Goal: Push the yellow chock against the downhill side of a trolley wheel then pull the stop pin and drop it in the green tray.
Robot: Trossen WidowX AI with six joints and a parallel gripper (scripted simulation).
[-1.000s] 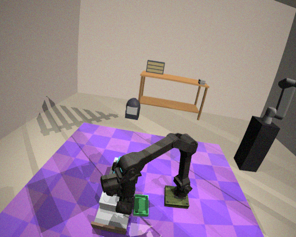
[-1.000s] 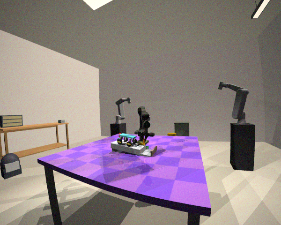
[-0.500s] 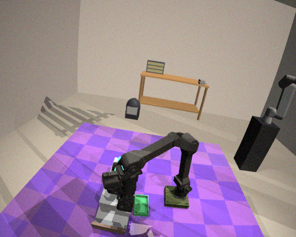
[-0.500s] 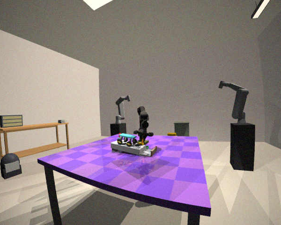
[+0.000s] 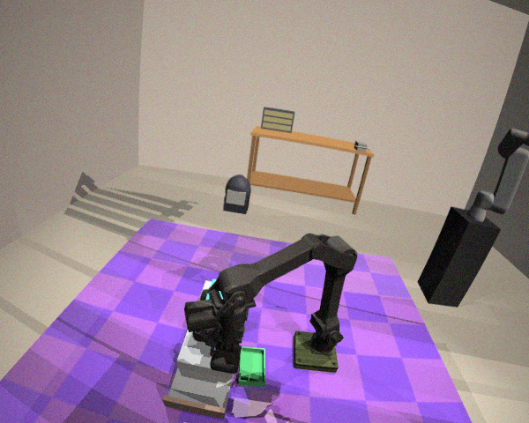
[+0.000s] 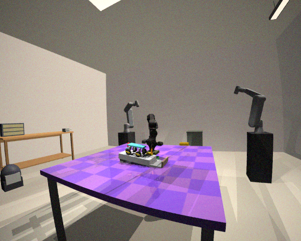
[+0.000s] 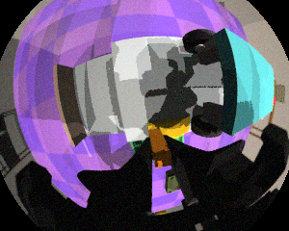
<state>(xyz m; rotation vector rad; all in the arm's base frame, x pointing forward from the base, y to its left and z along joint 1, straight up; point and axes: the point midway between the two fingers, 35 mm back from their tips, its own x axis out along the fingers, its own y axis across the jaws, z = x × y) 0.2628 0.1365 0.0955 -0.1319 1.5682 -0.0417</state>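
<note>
My gripper tip is now 230 mm to the left of the red-headed stop pin, 50 mm short of it and 40 mm below it. Also, from my gripper tip: grey ramp 120 mm to the right, 70 mm ahead, 40 mm below; trolley 120 mm to the right, 70 mm ahead, 20 mm above; green tray 100 mm below, 60 mm behind, 30 mm to the right.
</note>
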